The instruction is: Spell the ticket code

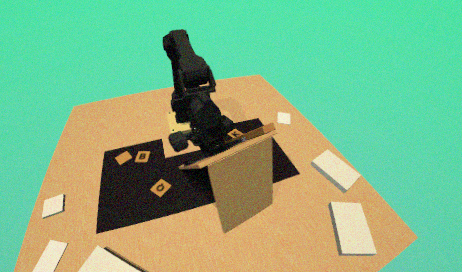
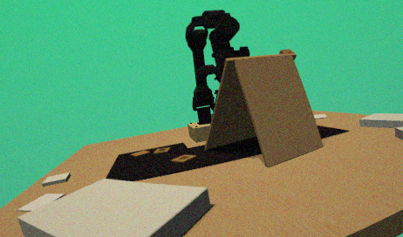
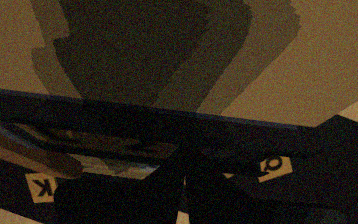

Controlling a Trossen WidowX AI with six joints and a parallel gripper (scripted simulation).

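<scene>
Now: the white ticket 5 cm behind my gripper tip and 7 cm below it. From my gripper tip the other things lie so: black mat (15 cm behind, 2 cm to the right, 17 cm below).
</scene>
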